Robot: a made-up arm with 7 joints.
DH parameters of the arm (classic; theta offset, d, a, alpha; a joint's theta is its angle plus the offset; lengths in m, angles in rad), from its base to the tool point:
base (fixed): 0 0 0 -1.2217
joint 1: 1.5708 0 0 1.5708
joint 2: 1.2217 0 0 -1.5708
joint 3: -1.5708 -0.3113 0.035 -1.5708
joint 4: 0 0 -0.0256 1.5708
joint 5: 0 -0.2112 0 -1.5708
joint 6: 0 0 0 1.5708
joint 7: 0 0 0 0
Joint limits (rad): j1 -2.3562..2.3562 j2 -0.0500..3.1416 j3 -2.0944..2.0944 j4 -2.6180..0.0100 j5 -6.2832..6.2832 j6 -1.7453..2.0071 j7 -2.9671..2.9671
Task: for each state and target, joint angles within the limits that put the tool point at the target. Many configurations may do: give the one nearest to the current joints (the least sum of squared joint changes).
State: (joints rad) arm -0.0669 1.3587 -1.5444 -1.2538 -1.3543 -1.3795 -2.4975
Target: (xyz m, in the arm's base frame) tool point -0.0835 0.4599 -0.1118
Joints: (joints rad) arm 0.1797 1.7603 -1.7396 -1.0864 -1.3543 -1.3795 -2.4975
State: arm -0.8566 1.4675 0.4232 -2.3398 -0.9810 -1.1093 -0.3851
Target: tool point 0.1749 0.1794 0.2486
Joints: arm -1.0716 1.4424 0.2235 -1.9450 -0.9810 -1.1093 -0.3851
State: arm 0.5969 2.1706 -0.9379 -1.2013 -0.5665 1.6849 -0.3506
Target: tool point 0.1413 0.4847 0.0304
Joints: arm 0.0019 1.8237 -0.5743 -0.7996 -0.5665 1.6849 -0.3506
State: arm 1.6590 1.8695 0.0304 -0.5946 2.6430 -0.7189 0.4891
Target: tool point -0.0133 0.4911 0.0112
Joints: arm 1.6906 1.6812 0.6315 -0.9764 2.6430 -0.7189 0.4891
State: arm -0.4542 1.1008 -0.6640 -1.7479 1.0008 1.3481 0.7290
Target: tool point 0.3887 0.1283 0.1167
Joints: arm -1.1439 1.0984 -0.4436 -1.5160 1.0008 1.3481 0.7290
